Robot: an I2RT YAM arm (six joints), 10 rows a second.
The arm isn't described. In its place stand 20 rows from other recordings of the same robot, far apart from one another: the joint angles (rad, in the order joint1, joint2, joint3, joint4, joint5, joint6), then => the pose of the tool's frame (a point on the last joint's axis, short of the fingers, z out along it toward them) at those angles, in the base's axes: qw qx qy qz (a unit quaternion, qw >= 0); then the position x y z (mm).
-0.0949, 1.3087, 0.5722, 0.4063, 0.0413, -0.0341 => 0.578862 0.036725 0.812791 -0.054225 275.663 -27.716 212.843
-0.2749, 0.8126, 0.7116, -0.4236, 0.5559, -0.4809 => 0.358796 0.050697 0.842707 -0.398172 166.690 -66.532 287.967
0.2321, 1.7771, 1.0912, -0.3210, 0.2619, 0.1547 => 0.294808 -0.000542 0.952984 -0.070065 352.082 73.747 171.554
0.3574, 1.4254, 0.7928, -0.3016, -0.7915, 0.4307 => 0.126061 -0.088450 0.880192 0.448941 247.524 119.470 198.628
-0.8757, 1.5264, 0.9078, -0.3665, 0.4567, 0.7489 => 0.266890 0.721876 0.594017 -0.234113 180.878 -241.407 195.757
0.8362, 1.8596, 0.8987, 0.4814, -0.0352, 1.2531 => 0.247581 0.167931 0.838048 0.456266 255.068 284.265 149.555
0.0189, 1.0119, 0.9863, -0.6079, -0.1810, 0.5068 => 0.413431 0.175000 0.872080 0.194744 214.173 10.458 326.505
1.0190, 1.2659, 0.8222, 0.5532, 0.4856, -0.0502 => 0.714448 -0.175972 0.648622 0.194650 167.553 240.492 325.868
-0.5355, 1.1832, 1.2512, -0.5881, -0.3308, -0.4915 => 0.500845 -0.063781 0.854952 -0.118923 224.349 -119.667 380.918
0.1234, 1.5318, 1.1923, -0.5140, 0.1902, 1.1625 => 0.332963 0.491731 0.792590 0.138338 330.628 34.226 270.178
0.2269, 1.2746, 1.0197, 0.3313, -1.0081, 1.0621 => 0.316307 -0.082521 0.687628 0.648312 273.721 94.099 369.388
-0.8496, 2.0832, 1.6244, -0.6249, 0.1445, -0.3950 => 0.154594 0.235087 0.939136 -0.197123 291.160 -338.934 192.362
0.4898, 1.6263, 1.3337, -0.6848, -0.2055, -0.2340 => 0.275936 -0.364842 0.879029 0.134381 303.142 169.847 273.634
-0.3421, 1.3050, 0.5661, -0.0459, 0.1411, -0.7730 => 0.289699 -0.170626 0.905934 -0.257379 233.327 -88.402 170.380
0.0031, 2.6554, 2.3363, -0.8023, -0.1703, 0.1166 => 0.216648 0.036174 0.970841 0.096040 552.229 7.746 118.717
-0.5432, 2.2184, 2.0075, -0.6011, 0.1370, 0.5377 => 0.369317 0.498549 0.781589 -0.064595 431.146 -266.000 252.141
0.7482, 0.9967, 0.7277, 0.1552, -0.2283, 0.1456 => 0.559729 -0.292410 0.685420 0.362490 168.025 166.961 315.567
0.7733, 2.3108, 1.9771, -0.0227, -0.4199, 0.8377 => 0.263148 -0.092992 0.806628 0.521015 382.706 393.837 247.738
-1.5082, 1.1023, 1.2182, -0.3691, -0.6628, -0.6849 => 0.493229 0.116633 0.764937 -0.397483 36.627 -234.184 411.417
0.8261, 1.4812, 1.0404, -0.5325, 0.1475, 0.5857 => 0.269062 -0.092758 0.948831 0.136823 210.559 220.718 235.883
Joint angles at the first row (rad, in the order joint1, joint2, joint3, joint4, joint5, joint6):
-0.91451 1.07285 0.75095 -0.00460 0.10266 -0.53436
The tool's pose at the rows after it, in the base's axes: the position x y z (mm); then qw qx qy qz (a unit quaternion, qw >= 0):
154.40, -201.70, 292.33, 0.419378, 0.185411, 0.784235, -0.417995
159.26, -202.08, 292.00, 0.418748, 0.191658, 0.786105, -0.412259
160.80, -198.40, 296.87, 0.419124, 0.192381, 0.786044, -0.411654
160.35, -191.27, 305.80, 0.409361, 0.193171, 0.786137, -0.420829
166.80, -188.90, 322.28, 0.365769, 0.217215, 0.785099, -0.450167
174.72, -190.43, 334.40, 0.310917, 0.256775, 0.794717, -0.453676
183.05, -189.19, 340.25, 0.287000, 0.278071, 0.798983, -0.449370
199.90, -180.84, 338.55, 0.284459, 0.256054, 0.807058, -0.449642
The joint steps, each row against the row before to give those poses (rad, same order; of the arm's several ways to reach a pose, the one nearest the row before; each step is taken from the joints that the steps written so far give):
0.01222 0.01939 0.01127 0.02934 0.00575 0.01686
0.01606 0.01627 0.01200 -0.00752 0.01566 0.01964
0.01582 -0.00987 0.01451 -0.02541 0.01473 0.00701
0.02332 -0.02581 0.02331 -0.05248 0.04460 -0.00675
0.04640 0.02112 0.08745 -0.09887 0.15381 0.00072
0.03485 0.05682 0.11721 -0.16565 0.13382 0.06017
0.03338 0.04090 0.07018 -0.09659 0.06769 0.05904
0.06922 0.02991 0.01669 -0.00440 0.03861 -0.00284

